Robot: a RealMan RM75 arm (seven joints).
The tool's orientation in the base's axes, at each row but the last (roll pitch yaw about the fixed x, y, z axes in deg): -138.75 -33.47 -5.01; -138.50 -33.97 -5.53; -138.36 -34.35 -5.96; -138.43 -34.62 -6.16; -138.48 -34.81 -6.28; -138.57 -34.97 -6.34; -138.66 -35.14 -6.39; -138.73 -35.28 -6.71; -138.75 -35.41 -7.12; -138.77 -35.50 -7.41; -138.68 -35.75 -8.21; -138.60 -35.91 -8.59; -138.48 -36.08 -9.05
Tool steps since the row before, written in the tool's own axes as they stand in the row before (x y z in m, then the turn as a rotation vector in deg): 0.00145 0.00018 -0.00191 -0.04 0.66 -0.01; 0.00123 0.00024 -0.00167 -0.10 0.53 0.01; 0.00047 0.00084 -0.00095 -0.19 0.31 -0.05; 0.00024 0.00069 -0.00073 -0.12 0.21 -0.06; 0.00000 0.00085 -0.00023 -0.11 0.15 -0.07; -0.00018 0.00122 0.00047 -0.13 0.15 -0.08; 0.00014 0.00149 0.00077 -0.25 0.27 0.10; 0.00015 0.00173 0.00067 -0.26 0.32 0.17; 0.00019 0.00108 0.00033 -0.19 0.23 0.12; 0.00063 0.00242 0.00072 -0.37 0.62 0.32; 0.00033 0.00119 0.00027 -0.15 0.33 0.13; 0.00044 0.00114 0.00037 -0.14 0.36 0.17; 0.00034 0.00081 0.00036 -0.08 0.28 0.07
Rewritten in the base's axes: 0.00036 -0.00143 0.00190 0.16 -0.52 -0.38; 0.00028 -0.00132 0.00159 0.08 -0.40 -0.35; 0.00017 -0.00128 0.00039 -0.09 -0.26 -0.25; 0.00004 -0.00101 0.00021 -0.07 -0.19 -0.15; 0.00014 -0.00081 -0.00032 -0.08 -0.15 -0.10; 0.00045 -0.00066 -0.00105 -0.10 -0.16 -0.11; 0.00094 -0.00072 -0.00120 -0.07 -0.13 -0.35; 0.00096 -0.00098 -0.00126 -0.03 -0.13 -0.43; 0.00063 -0.00068 -0.00067 -0.03 -0.09 -0.31; 0.00157 -0.00156 -0.00137 0.04 -0.26 -0.74; 0.00073 -0.00083 -0.00061 0.04 -0.17 -0.34; 0.00086 -0.00075 -0.00058 0.08 -0.17 -0.38; 0.00068 -0.00048 -0.00045 0.05 -0.17 -0.24
